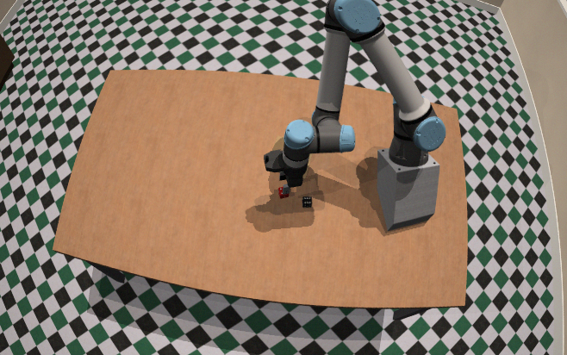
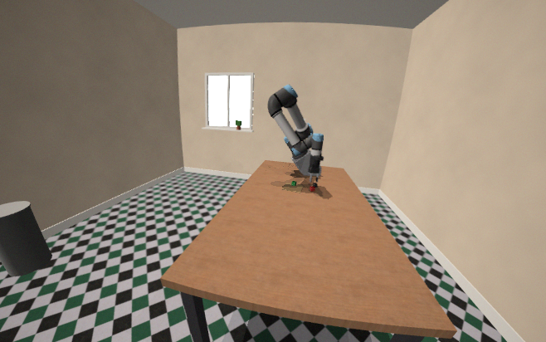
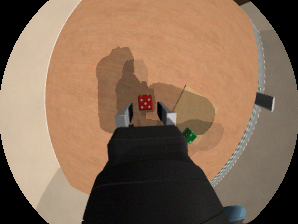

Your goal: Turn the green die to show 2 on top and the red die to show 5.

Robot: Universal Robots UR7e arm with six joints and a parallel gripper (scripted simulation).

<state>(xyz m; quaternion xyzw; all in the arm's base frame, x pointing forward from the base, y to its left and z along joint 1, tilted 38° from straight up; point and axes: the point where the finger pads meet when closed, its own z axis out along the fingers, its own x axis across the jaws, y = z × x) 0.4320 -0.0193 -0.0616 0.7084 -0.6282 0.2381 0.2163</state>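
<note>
Now: the red die 7 cm below my hand. Round my hand: green die 13 cm to the right, 8 cm behind, 7 cm below; then black die 8 cm behind, 7 cm below, 4 cm to the left; then tan mat 14 cm to the right, 9 cm below, 4 cm behind.
</note>
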